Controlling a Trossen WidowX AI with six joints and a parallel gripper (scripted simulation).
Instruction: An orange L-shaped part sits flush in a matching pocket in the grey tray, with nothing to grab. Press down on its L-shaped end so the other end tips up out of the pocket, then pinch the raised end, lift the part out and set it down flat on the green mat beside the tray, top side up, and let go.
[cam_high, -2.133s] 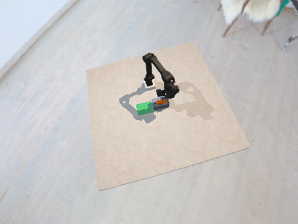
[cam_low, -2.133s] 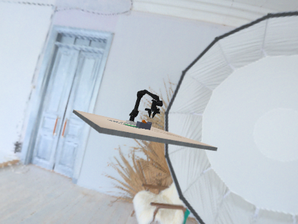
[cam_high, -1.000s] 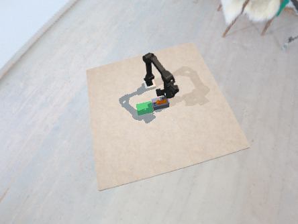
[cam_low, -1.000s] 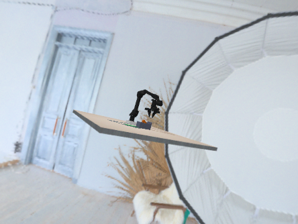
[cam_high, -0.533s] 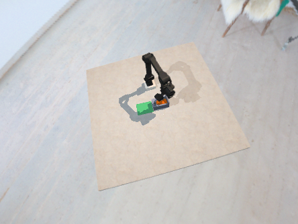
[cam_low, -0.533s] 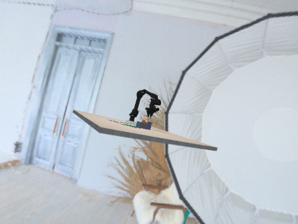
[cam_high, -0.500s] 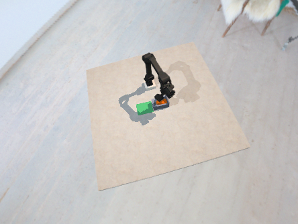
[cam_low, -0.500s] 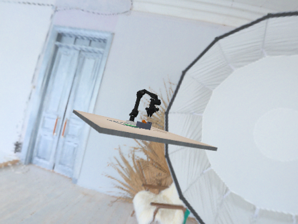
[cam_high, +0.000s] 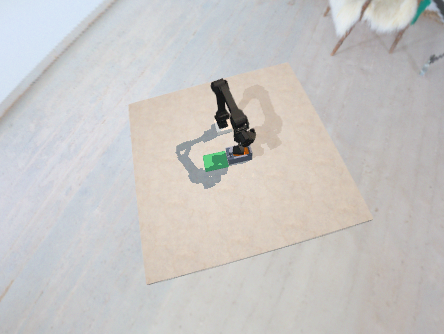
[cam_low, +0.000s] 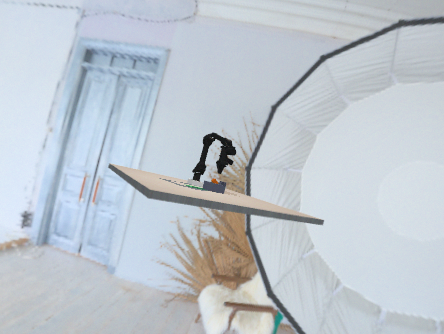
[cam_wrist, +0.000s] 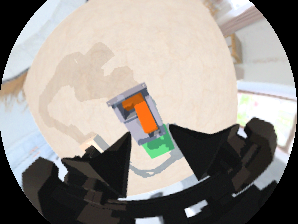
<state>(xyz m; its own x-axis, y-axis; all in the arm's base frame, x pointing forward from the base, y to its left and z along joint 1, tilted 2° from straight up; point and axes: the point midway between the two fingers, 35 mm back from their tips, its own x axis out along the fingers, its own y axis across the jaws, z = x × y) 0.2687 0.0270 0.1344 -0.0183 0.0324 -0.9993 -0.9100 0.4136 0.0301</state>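
The orange L-shaped part lies 20 mm behind my gripper tip, 20 mm to the left of it and 100 mm below it. The rest, counted from my gripper tip: green mat: 40 mm behind, 160 mm to the right, 160 mm below.
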